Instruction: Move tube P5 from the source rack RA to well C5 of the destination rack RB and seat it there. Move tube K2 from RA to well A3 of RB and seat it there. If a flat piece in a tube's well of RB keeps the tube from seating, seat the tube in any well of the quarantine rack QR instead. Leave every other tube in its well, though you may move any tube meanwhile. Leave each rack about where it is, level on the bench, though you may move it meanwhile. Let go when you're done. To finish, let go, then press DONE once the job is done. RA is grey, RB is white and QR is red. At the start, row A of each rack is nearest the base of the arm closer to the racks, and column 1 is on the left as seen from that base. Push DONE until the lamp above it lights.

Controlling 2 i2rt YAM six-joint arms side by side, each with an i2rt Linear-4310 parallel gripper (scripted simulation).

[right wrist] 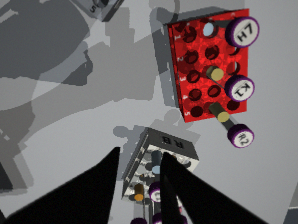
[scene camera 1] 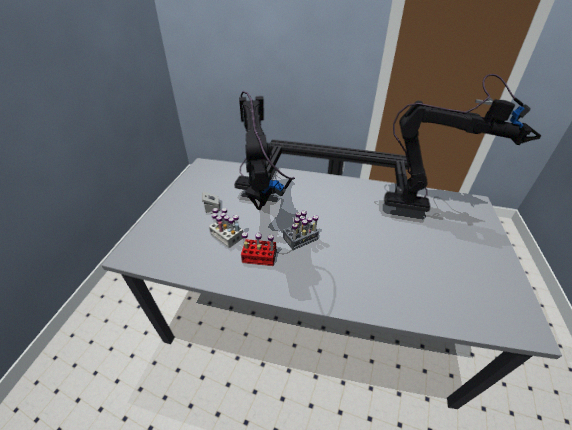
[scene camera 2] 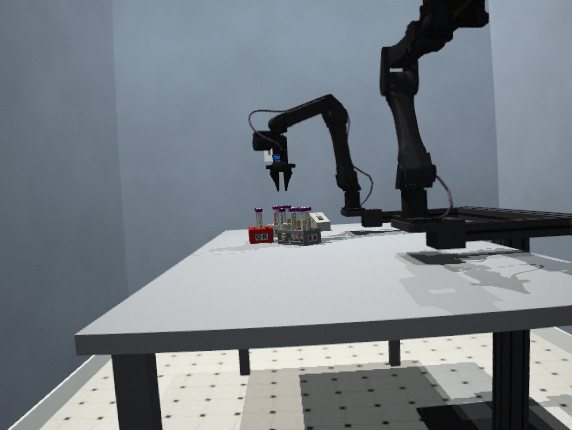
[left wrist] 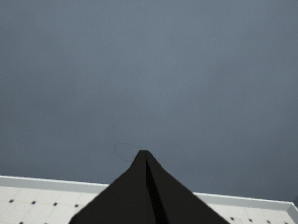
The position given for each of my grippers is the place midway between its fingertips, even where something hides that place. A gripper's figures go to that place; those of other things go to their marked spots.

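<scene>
My right gripper (right wrist: 140, 157) is 0.12 m from the lens. A tube (right wrist: 241, 32) is 0.17 m from the lens; a red rack QR (right wrist: 192, 84) is 0.25 m from the lens. The marked spots on the tube and the red rack QR are 0.10 m apart.
</scene>
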